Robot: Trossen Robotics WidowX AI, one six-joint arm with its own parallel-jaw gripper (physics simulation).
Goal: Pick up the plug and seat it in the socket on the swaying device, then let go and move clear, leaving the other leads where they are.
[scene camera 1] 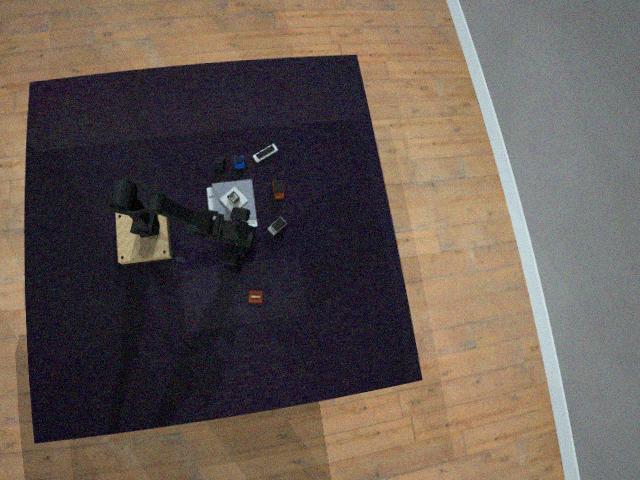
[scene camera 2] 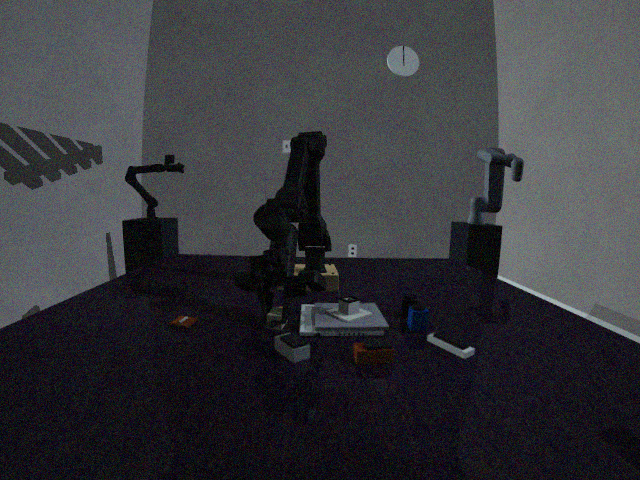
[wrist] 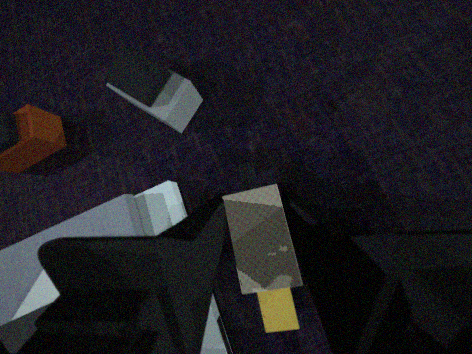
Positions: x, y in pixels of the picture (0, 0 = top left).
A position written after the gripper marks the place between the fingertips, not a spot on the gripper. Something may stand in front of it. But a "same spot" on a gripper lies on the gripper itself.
gripper: scene camera 1; scene camera 2; wrist 254, 198
same spot on gripper: point(scene camera 2: 265, 297) = point(scene camera 1: 243, 246)
